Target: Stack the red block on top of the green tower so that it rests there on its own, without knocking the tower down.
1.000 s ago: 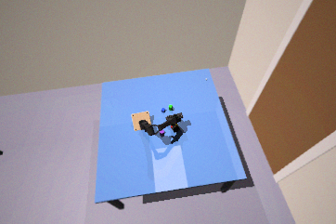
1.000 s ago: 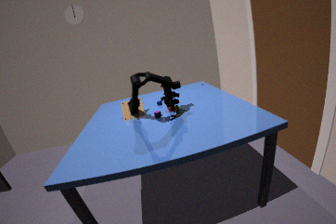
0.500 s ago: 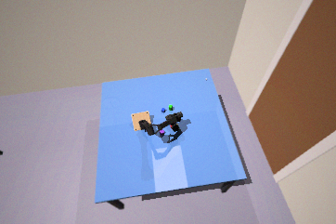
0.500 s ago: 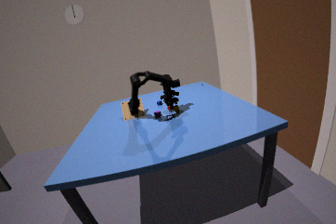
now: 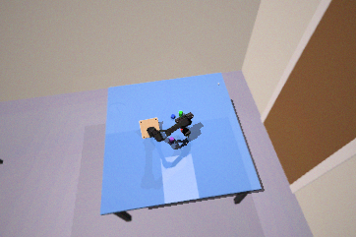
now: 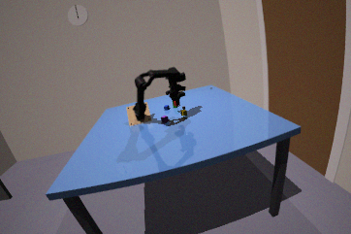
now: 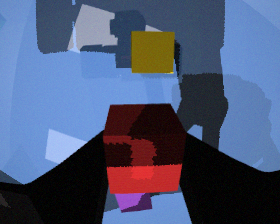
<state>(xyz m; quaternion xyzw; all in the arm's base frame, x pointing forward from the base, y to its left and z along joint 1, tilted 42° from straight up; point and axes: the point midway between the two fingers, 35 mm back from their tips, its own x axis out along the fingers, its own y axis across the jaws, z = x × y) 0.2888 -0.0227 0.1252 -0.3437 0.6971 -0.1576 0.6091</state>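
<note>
Now: the yellow block 4 cm ahead of my gripper tip and 8 cm below it. From my gripper tip the other things lie so: purple block (12 cm behind, 3 cm to the right, 7 cm below); then red block (1 cm above); then small dark cube (8 cm ahead, 13 cm to the left, 8 cm below).
</note>
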